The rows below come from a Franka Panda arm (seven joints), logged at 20 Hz.
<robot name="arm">
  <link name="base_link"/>
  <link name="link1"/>
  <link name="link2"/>
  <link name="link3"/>
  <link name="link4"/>
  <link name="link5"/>
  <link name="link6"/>
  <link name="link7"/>
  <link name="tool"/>
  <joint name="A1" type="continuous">
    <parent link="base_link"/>
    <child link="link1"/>
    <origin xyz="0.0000 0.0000 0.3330"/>
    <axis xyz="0 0 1"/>
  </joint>
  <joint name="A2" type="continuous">
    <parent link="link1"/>
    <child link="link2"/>
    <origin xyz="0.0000 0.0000 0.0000" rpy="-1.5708 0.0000 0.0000"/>
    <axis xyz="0 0 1"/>
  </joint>
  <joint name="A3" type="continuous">
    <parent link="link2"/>
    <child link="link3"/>
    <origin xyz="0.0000 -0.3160 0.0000" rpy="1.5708 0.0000 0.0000"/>
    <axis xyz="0 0 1"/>
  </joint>
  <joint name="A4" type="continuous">
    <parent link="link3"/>
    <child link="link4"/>
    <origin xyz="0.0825 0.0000 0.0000" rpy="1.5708 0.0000 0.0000"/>
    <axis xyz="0 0 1"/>
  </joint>
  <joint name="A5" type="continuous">
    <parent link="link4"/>
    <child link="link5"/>
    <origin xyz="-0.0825 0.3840 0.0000" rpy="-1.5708 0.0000 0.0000"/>
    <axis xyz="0 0 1"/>
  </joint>
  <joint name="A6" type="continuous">
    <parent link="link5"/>
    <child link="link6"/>
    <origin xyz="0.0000 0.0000 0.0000" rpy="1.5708 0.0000 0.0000"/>
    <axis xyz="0 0 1"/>
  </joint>
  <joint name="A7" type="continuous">
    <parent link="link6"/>
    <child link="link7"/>
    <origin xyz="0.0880 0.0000 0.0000" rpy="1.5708 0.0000 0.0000"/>
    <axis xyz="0 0 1"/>
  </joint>
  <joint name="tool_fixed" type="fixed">
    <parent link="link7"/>
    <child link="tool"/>
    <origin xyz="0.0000 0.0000 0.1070"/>
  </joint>
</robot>
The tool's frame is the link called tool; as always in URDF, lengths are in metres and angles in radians. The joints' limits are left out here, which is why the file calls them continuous.
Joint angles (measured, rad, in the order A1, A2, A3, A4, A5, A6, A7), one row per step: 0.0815, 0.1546, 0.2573, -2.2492, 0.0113, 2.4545, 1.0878; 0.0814, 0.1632, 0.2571, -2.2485, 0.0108, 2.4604, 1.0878; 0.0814, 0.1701, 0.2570, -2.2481, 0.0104, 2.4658, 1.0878; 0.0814, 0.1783, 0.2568, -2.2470, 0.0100, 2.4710, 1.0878; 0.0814, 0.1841, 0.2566, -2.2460, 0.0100, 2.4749, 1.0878; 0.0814, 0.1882, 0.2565, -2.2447, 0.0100, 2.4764, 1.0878; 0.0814, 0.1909, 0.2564, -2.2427, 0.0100, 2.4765, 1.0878; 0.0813, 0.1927, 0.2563, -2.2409, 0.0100, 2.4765, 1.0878; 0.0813, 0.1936, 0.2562, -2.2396, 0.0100, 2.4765, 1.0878; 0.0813, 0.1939, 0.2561, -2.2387, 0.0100, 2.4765, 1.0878; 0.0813, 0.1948, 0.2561, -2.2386, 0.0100, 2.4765, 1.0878; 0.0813, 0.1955, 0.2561, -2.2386, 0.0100, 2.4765, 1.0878; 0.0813, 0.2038, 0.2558, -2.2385, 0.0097, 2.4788, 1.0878; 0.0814, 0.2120, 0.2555, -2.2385, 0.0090, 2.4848, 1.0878; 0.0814, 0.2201, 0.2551, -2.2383, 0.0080, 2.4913, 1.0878; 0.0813, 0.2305, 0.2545, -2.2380, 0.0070, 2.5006, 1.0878; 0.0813, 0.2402, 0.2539, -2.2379, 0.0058, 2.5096, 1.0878; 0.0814, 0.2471, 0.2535, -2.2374, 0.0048, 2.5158, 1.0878
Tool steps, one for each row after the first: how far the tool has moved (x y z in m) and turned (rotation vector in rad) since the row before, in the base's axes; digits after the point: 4 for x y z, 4 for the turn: 0.0006, 0.0001, -0.0037, 0.0011, 0.0022, -0.0002; 0.0004, 0.0001, -0.0030, 0.0010, 0.0013, -0.0001; 0.0006, 0.0001, -0.0034, 0.0011, 0.0021, -0.0002; 0.0005, 0.0001, -0.0023, 0.0011, 0.0011, -0.0004; 0.0004, 0.0001, -0.0015, 0.0006, 0.0014, -0.0002; 0.0006, 0.0001, -0.0006, 0.0004, 0.0007, -0.0002; 0.0005, 0.0001, -0.0002, 0.0004, 0.0001, -0.0003; 0.0004, 0.0001, 0.0000, 0.0003, -0.0003, -0.0002; 0.0003, 0.0000, 0.0002, 0.0003, -0.0006, -0.0001; 0.0000, 0.0000, -0.0004, 0.0000, 0.0008, 0.0000; 0.0000, 0.0000, -0.0004, -0.0001, 0.0007, 0.0000; -0.0001, -0.0001, -0.0041, -0.0001, 0.0059, -0.0002; 0.0002, 0.0000, -0.0038, 0.0008, 0.0023, 0.0000; 0.0004, 0.0000, -0.0036, 0.0008, 0.0015, 0.0000; 0.0006, -0.0001, -0.0046, 0.0015, 0.0010, -0.0005; 0.0004, -0.0001, -0.0043, 0.0013, 0.0008, -0.0002; 0.0004, 0.0000, -0.0029, 0.0009, 0.0003, 0.0001
